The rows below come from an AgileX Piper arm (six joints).
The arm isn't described. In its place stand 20 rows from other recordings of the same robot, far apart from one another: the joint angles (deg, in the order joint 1, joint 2, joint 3, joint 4, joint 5, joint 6), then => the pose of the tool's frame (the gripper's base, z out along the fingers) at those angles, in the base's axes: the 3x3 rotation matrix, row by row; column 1 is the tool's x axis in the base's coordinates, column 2 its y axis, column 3 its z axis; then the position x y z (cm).
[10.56, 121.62, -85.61, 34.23, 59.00, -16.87] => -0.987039 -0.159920 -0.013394; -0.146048 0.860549 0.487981; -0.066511 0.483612 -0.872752; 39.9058 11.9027 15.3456
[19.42, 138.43, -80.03, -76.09, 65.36, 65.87] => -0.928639 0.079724 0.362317; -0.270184 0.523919 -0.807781; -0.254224 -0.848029 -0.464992; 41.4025 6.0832 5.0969
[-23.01, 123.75, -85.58, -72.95, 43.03, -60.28] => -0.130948 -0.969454 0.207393; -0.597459 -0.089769 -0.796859; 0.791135 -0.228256 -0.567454; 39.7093 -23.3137 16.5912
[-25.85, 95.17, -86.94, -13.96, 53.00, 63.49] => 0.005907 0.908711 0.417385; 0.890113 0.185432 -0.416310; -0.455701 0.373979 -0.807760; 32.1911 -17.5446 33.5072
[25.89, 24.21, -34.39, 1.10, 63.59, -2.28] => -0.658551 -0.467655 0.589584; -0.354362 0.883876 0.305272; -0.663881 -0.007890 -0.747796; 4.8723 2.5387 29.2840
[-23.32, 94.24, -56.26, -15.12, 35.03, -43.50] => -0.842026 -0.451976 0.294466; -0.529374 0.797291 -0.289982; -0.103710 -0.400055 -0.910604; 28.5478 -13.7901 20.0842
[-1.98, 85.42, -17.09, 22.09, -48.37, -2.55] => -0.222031 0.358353 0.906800; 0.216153 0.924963 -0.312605; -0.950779 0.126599 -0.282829; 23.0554 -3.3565 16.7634
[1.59, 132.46, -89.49, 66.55, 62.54, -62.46] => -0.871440 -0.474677 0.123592; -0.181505 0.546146 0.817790; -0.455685 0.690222 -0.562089; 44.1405 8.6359 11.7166
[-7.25, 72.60, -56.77, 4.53, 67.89, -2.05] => -0.973291 0.105783 0.203753; 0.117819 0.991882 0.047842; -0.197038 0.070570 -0.977853; 21.9733 -2.1241 28.9505
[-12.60, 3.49, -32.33, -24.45, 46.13, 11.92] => -0.210108 0.477186 0.853316; -0.047955 0.866718 -0.496488; -0.976501 -0.145237 -0.159221; -0.3826 -2.6968 32.2131
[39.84, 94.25, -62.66, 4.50, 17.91, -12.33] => -0.440920 -0.722523 0.532494; -0.550146 0.686322 0.475711; -0.709175 -0.083199 -0.700106; 27.3818 23.1320 24.5462
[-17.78, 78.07, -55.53, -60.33, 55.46, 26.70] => -0.918661 0.352067 0.179192; 0.065976 0.583961 -0.809096; -0.389498 -0.731463 -0.559690; 23.0673 -14.2371 30.1731
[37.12, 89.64, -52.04, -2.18, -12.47, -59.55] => 0.406380 -0.530923 0.743624; -0.796398 0.193129 0.573107; -0.447891 -0.825119 -0.344342; 27.4926 20.9013 25.7714
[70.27, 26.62, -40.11, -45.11, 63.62, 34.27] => -0.295798 -0.510554 0.807365; -0.418166 0.829109 0.371100; -0.858860 -0.227842 -0.458746; 7.2011 2.9700 34.2671
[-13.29, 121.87, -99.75, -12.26, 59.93, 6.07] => -0.946908 0.265406 0.181450; 0.221127 0.947325 -0.231686; -0.233383 -0.179262 -0.955718; 43.3058 -11.9474 20.2650
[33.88, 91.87, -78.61, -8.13, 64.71, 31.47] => -0.944803 -0.088510 0.315458; -0.073967 0.995584 0.057803; -0.319182 0.031279 -0.947177; 27.7036 17.2005 30.3514
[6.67, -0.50, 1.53, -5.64, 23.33, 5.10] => -0.327553 -0.080036 0.941437; -0.039736 0.996691 0.070908; -0.943997 -0.014182 -0.329649; 5.1802 0.2492 16.8429
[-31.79, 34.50, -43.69, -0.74, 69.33, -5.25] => -0.745404 0.463191 0.479403; 0.349007 0.883889 -0.311343; -0.567950 -0.064761 -0.820511; 6.6450 -4.2479 32.2879
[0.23, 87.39, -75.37, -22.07, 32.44, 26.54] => -0.582894 0.235614 0.777638; 0.128052 0.971714 -0.198432; -0.802394 -0.016087 -0.596577; 34.8036 -1.6944 34.3737
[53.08, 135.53, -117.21, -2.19, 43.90, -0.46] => -0.476504 -0.808033 0.346450; -0.693374 0.587672 0.416982; -0.540534 -0.041526 -0.840297; 31.8449 41.9812 18.0415
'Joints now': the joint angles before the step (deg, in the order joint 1, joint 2, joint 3, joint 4, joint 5, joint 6). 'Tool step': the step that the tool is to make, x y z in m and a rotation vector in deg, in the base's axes. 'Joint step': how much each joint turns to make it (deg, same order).
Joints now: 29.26 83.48 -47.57 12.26 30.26 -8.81
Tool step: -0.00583 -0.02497 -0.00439 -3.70 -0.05 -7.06
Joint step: -2.38 -2.79 3.49 -10.26 0.29 11.45
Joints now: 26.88 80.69 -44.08 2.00 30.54 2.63
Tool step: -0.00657 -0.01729 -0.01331 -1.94 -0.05 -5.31
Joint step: -1.70 -1.11 4.36 -6.69 -2.35 8.25
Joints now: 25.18 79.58 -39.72 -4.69 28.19 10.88
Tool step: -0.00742 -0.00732 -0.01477 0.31 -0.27 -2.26
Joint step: -0.61 -0.17 4.19 -2.27 -4.25 3.78
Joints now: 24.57 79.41 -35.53 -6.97 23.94 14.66
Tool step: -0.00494 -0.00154 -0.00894 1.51 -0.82 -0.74
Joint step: -0.07 0.00 2.76 0.40 -4.12 0.88
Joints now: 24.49 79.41 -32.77 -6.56 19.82 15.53
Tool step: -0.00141 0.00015 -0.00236 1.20 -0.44 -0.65
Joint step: -0.01 -0.03 0.89 0.96 -1.76 0.16
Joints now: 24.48 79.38 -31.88 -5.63 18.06 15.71
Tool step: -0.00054 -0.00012 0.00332 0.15 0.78 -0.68
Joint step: 0.00 -0.52 -0.61 0.70 1.79 0.11
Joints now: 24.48 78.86 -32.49 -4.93 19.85 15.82
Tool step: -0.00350 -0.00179 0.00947 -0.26 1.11 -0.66
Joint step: 0.00 -2.03 -1.05 0.54 4.21 0.06
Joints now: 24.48 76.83 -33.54 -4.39 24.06 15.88
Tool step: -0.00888 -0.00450 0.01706 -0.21 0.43 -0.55
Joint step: 0.00 -4.30 -1.05 0.27 5.84 0.05
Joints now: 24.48 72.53 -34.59 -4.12 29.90 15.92
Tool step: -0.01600 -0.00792 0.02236 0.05 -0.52 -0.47
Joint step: 0.00 -6.55 -0.77 0.07 6.84 0.01
